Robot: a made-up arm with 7 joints.
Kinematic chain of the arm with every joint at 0, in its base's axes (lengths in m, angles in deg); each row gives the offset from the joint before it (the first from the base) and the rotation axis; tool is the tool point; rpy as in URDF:
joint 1: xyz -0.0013 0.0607 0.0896 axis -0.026 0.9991 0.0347
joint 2: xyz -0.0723 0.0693 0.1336 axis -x
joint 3: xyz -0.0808 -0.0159 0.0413 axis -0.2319 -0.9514 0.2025
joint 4: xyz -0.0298 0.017 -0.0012 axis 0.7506 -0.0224 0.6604
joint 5: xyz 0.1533 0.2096 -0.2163 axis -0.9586 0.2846 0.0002
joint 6: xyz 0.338 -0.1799 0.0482 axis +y
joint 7: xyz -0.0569 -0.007 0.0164 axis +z
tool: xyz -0.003 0.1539 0.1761 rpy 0 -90 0
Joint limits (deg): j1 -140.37..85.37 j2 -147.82..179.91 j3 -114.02..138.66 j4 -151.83..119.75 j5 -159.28..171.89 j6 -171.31..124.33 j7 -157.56..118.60
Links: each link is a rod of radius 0.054 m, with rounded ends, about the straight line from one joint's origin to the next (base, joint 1, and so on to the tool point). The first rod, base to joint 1, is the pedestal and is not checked.
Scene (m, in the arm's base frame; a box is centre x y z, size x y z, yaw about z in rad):
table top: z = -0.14
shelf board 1: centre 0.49 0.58 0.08 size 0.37 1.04 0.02 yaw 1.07
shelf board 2: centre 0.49 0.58 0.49 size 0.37 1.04 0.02 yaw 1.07
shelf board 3: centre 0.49 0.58 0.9 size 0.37 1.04 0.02 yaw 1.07
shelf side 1: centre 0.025 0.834 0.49 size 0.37 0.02 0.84 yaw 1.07
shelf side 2: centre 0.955 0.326 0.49 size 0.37 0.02 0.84 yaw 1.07
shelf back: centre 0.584 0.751 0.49 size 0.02 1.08 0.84 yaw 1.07
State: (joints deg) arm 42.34 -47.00 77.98 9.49 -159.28 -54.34 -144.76
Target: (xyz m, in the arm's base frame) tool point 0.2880 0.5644 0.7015
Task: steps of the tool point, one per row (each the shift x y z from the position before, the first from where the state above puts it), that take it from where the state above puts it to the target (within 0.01 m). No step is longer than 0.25 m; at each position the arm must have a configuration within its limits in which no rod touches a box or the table.
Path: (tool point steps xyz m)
1: -0.0451 -0.1200 0.0043
2: -0.0780 -0.1048 -0.0043
3: -0.0519 0.0860 0.1692
4: -0.1157 0.0780 0.1510
5: -0.1687 0.0697 0.1078
6: 0.0600 0.0981 0.0069
7: 0.0409 0.0863 -0.0068

